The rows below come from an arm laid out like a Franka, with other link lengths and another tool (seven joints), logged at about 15 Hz.
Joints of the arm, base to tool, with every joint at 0 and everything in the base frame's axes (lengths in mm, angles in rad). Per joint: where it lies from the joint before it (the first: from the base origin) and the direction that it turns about. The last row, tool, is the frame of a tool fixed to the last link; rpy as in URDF.
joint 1: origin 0 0 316.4 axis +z
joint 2: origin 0 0 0 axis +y
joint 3: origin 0 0 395 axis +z
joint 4: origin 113.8 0 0 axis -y
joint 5: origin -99 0 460.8 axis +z
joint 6: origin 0 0 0 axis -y
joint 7: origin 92.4 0 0 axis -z
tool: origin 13 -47 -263 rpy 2.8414 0 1.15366
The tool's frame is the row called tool.
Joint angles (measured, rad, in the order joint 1, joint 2, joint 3, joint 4, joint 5, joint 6, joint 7), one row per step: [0.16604, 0.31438, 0.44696, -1.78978, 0.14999, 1.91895, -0.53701]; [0.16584, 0.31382, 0.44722, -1.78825, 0.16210, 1.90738, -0.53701]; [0.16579, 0.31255, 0.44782, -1.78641, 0.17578, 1.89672, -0.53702]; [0.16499, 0.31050, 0.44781, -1.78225, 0.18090, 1.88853, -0.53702]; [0.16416, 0.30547, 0.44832, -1.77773, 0.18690, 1.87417, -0.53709]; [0.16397, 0.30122, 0.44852, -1.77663, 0.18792, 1.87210, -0.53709]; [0.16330, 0.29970, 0.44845, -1.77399, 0.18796, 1.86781, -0.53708]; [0.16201, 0.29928, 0.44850, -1.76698, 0.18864, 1.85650, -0.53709]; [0.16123, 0.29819, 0.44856, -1.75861, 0.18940, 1.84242, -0.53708]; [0.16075, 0.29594, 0.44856, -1.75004, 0.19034, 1.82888, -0.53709]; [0.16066, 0.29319, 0.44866, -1.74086, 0.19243, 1.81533, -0.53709]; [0.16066, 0.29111, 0.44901, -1.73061, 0.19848, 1.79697, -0.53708]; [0.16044, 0.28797, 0.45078, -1.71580, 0.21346, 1.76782, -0.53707]
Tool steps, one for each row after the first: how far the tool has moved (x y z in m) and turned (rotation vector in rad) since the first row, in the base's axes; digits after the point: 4 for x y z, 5 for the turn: [-0.0037, 0.0010, 0.0007, 0.00388, 0.01449, -0.00286]; [-0.0075, 0.0027, 0.0022, 0.00975, 0.02813, -0.00610]; [-0.0081, 0.0029, 0.0053, 0.01214, 0.03235, -0.00753]; [-0.0103, 0.0029, 0.0103, 0.01316, 0.03900, -0.00706]; [-0.0103, 0.0031, 0.0137, 0.01429, 0.03621, -0.00703]; [-0.0100, 0.0026, 0.0158, 0.01402, 0.03616, -0.00689]; [-0.0099, 0.0018, 0.0190, 0.01322, 0.03983, -0.00607]; [-0.0101, 0.0013, 0.0232, 0.01202, 0.04408, -0.00415]; [-0.0103, 0.0010, 0.0284, 0.01148, 0.04666, -0.00218]; [-0.0106, 0.0013, 0.0343, 0.01220, 0.04887, -0.00022]; [-0.0125, 0.0021, 0.0402, 0.01412, 0.05706, 0.00179]; [-0.0172, 0.0047, 0.0490, 0.02075, 0.07442, 0.00446]
